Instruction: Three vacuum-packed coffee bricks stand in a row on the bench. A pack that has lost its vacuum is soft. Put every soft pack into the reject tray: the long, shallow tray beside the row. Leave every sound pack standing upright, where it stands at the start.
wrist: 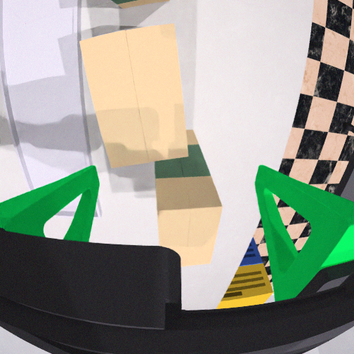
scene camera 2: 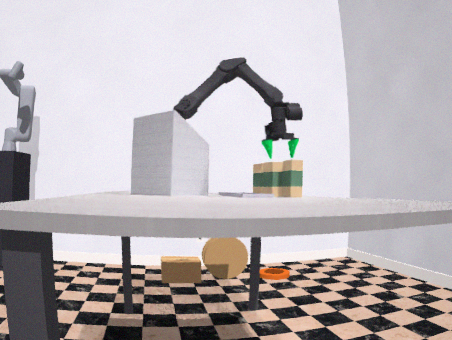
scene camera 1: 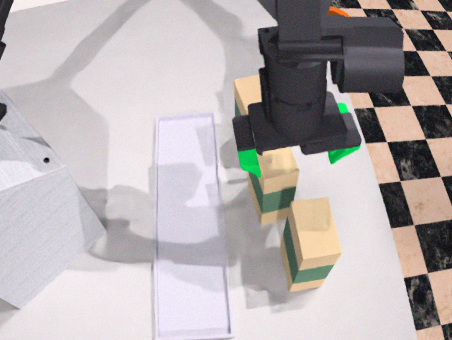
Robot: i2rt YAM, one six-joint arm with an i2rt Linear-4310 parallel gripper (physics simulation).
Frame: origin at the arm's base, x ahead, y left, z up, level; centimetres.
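Seen in the pictures: gripper, fingertip midpoint: [scene camera 2: 281, 158] [scene camera 1: 295, 166]; arm's base, origin of the base link: [scene camera 2: 171, 131].
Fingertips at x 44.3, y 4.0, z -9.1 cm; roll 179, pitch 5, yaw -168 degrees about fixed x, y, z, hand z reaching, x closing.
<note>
Pixels of each thing's top centre, then the offset from my fingertips to it.
- middle pack, middle of its top: [scene camera 1: 263, 176] [scene camera 2: 270, 176] dz -7.5, dx -4.0, dy +3.0 cm
- far pack, middle of its top: [scene camera 1: 255, 93] [scene camera 2: 262, 164] dz -1.5, dx -5.4, dy +14.3 cm
Three tan packs with green bands stand upright in a row. The near pack [scene camera 1: 312, 232] [scene camera 2: 295, 178] [wrist: 190, 235] is set farthest right. The middle pack [scene camera 1: 277, 200] [scene camera 2: 273, 179] [wrist: 135, 95] stands beyond it. The far pack [scene camera 1: 245, 92] [scene camera 2: 257, 179] [wrist: 142, 2] is partly hidden behind the gripper in scene camera 1. My gripper [scene camera 1: 295, 169] [scene camera 2: 281, 157] [wrist: 176, 174] is open and empty, pointing down, with its green fingertips a little above the pack tops. The long, shallow pale tray [scene camera 1: 190, 295] [scene camera 2: 237, 194] [wrist: 37, 30] lies left of the row and is empty. Softness cannot be seen.
A large grey block [scene camera 1: 40, 215] [scene camera 2: 152, 155] stands left of the tray. The bench edge runs right of the row. A yellow and blue striped thing [wrist: 250, 285] shows at the wrist view's lower right. An orange ring [scene camera 1: 339, 10] [scene camera 2: 274, 273] lies on the floor.
</note>
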